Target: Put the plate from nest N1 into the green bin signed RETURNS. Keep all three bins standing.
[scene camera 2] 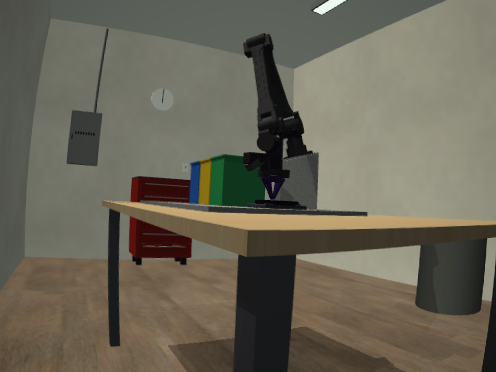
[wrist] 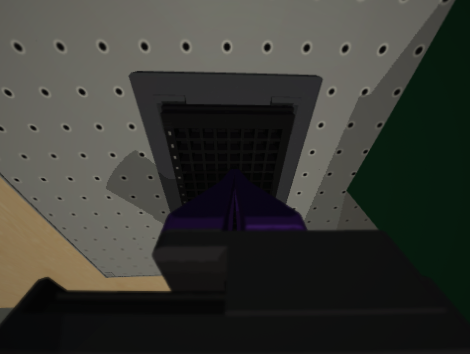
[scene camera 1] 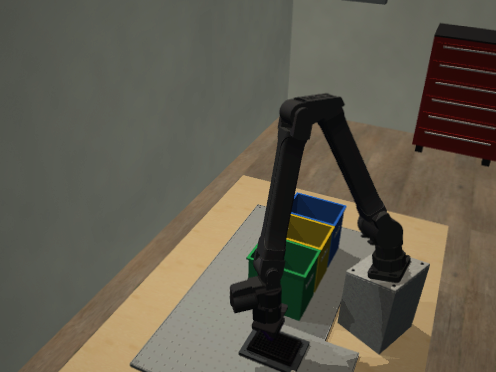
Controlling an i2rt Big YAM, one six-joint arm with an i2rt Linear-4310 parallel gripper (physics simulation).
Observation:
The pictures show: the gripper, a green bin, a yellow bin and a blue bin.

